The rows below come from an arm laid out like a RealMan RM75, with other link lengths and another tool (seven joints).
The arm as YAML. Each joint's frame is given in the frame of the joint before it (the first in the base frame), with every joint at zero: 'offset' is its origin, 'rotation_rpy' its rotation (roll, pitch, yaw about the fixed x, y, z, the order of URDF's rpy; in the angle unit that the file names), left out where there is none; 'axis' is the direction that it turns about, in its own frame. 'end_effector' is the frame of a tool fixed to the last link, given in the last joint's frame.
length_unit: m
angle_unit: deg
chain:
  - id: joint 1
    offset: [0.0, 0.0, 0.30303]
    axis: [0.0, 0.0, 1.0]
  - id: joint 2
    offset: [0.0, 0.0, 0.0]
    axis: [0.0, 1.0, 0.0]
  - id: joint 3
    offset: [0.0, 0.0, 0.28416]
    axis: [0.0, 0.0, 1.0]
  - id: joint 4
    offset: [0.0, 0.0, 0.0]
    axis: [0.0, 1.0, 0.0]
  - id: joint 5
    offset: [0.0, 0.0, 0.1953]
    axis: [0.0, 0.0, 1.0]
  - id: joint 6
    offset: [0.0, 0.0, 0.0]
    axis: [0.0, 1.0, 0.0]
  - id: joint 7
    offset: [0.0, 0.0, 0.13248]
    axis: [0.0, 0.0, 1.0]
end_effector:
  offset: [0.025, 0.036, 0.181]
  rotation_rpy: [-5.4, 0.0, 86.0]
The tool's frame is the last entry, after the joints.
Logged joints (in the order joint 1, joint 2, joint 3, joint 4, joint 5, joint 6, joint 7), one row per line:
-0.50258 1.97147 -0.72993 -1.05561 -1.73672 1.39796 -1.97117
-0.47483 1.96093 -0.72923 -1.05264 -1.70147 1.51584 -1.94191
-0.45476 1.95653 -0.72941 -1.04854 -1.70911 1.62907 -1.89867
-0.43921 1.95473 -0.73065 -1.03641 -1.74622 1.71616 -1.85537
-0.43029 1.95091 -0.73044 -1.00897 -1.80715 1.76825 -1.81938
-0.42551 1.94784 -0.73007 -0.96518 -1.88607 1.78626 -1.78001
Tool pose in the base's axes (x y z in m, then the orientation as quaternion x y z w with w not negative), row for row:
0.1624 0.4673 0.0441 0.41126 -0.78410 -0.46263 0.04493
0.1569 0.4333 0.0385 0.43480 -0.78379 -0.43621 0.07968
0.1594 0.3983 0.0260 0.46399 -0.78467 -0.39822 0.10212
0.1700 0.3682 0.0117 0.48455 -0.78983 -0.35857 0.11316
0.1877 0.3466 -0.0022 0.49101 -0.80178 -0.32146 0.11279
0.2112 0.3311 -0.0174 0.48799 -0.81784 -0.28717 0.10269
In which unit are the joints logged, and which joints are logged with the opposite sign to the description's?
The joints are logged in radians. Opposite sign: joint 1, joint 6, joint 7.
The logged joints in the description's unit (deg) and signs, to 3 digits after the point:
28.796 112.957 -41.822 -60.482 -99.507 -80.097 112.940
27.206 112.353 -41.782 -60.312 -97.487 -86.851 111.263
26.056 112.101 -41.792 -60.077 -97.925 -93.339 108.786
25.165 111.998 -41.863 -59.382 -100.051 -98.329 106.305
24.654 111.779 -41.851 -57.810 -103.542 -101.313 104.243
24.380 111.603 -41.830 -55.301 -108.064 -102.345 101.987

